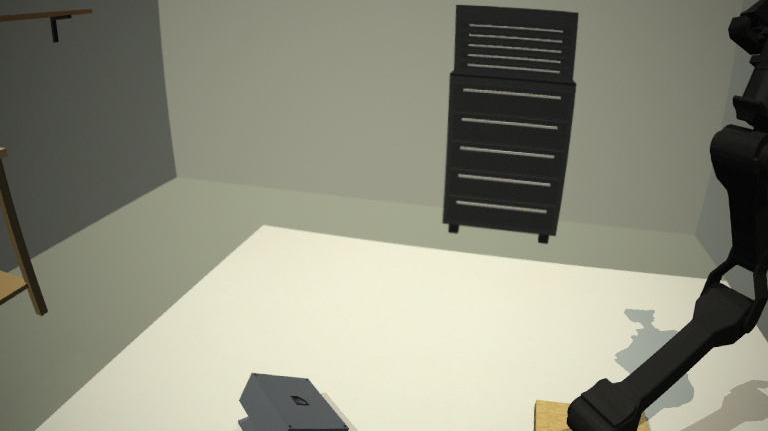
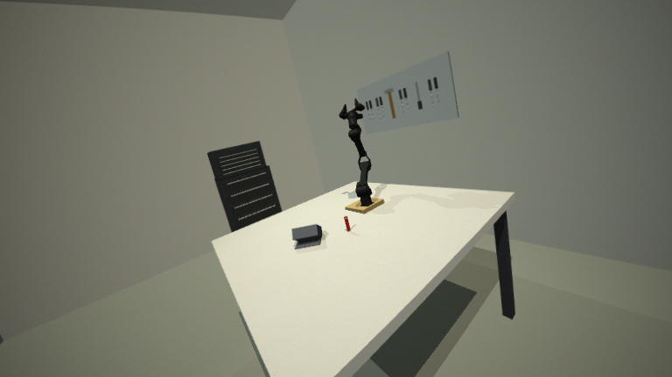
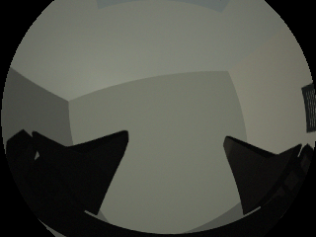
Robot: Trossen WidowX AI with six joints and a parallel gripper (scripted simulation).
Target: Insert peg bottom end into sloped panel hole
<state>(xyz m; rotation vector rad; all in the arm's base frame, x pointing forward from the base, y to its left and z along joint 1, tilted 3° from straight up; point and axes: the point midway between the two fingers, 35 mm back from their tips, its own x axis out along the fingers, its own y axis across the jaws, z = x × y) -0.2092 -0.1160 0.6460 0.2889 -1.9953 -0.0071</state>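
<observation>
The red peg lies 64 cm below my gripper tip, 50 cm ahead of it and 25 cm to the left of it. The rest, counted from my gripper tip: grey sloped panel 66 cm below, 66 cm ahead, 11 cm to the left.
</observation>
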